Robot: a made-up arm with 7 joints.
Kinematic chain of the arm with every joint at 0, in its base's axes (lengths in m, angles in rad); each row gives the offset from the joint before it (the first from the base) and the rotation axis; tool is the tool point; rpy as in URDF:
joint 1: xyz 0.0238 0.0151 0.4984 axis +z
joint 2: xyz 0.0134 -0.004 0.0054 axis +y
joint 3: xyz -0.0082 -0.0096 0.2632 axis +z
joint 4: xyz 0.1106 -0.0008 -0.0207 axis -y
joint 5: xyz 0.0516 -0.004 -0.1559 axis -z
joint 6: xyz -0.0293 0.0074 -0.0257 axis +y
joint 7: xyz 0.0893 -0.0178 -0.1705 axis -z
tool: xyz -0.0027 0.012 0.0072 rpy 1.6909 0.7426 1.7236
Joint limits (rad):
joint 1: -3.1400..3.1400
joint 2: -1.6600..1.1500
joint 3: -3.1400..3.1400
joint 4: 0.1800..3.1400
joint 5: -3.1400..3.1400
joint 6: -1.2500..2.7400
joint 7: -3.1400..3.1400
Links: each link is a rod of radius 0.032 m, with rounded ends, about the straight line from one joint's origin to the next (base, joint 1, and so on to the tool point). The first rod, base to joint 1, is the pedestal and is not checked.
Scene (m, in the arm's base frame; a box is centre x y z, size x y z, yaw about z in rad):
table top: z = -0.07
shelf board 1: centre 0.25 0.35 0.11 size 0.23 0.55 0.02 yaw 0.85
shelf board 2: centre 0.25 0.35 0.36 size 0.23 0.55 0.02 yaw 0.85
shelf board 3: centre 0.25 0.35 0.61 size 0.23 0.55 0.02 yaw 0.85
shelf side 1: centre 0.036 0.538 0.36 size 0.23 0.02 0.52 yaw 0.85
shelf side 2: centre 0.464 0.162 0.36 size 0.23 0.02 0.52 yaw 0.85
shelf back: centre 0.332 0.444 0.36 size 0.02 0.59 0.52 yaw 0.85
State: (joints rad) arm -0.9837 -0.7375 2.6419 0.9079 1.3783 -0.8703 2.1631
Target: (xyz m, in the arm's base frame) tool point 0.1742 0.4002 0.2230
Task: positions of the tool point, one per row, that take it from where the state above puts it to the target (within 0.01 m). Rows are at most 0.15 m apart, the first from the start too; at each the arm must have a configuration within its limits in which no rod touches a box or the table.
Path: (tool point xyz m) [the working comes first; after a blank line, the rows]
Joints at the target: -1.2936 -1.3266 2.7819 1.3145 1.0792 -0.4081 2.1375
Straight joint move there: touches shelf board 2.

1: 0.0552 0.3231 0.4772
2: 0.0068 0.2536 0.4874
3: 0.0298 0.2849 0.3604
4: 0.0479 0.2564 0.2230
5: 0.1026 0.3332 0.2089
6: 0.1742 0.4002 0.2230

